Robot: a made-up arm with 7 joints.
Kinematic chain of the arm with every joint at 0, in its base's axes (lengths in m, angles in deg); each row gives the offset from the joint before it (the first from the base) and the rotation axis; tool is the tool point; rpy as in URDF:
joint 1: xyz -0.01 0 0.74 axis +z
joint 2: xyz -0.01 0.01 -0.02 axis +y
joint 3: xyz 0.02 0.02 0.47 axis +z
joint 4: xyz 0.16 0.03 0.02 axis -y
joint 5: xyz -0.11 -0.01 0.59 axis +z
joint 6: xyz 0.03 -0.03 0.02 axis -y
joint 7: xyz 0.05 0 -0.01 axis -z
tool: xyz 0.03 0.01 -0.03 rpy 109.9 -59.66 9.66
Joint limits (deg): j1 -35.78..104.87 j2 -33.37..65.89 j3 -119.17..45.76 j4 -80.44..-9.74 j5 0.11..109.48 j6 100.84..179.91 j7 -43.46..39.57
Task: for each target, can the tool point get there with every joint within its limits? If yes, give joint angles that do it. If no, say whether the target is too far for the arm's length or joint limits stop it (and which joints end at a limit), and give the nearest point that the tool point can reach.
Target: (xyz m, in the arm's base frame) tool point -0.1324 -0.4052 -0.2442
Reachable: no: joint limits stop it (at a limit: joint 1, joint 2, joint 4, joint 6, joint 7) | nearest point 0.5290 -0.7896 0.2719 | short by 0.923 m
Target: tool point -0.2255 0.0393 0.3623
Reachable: no: joint limits stop it (at a limit: joint 1, joint 2, joint 4, joint 5, joint 6, joint 7) | nearest point -0.5986 0.7588 0.3167 | short by 0.812 m
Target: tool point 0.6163 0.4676 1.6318
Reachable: yes | joints 47.13 18.17 -21.94 -33.97 93.32 148.54 -2.97
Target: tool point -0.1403 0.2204 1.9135
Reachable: yes | joints 60.86 -8.21 32.98 -24.69 27.63 144.18 -12.43
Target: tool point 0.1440 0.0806 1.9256
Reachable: yes | joints 34.60 -10.26 -7.25 -26.56 40.86 142.15 5.56
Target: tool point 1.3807 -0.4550 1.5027
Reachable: no: too far | nearest point 1.0198 -0.3337 1.3000 | short by 0.431 m
